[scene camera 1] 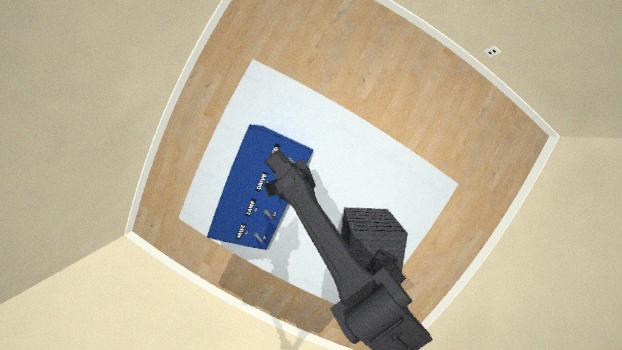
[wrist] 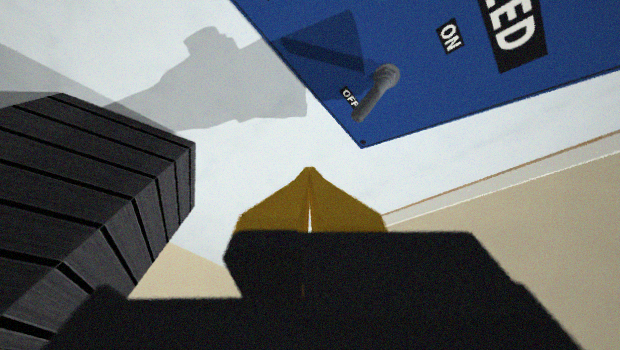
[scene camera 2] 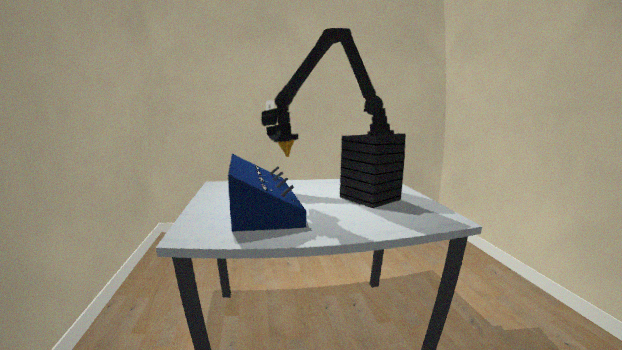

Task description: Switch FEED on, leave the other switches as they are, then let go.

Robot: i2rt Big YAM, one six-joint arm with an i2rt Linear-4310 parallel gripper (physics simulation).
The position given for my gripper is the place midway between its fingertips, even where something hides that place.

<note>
I see my gripper (wrist: 309,174) and a feed lever (wrist: 364,107).
</note>
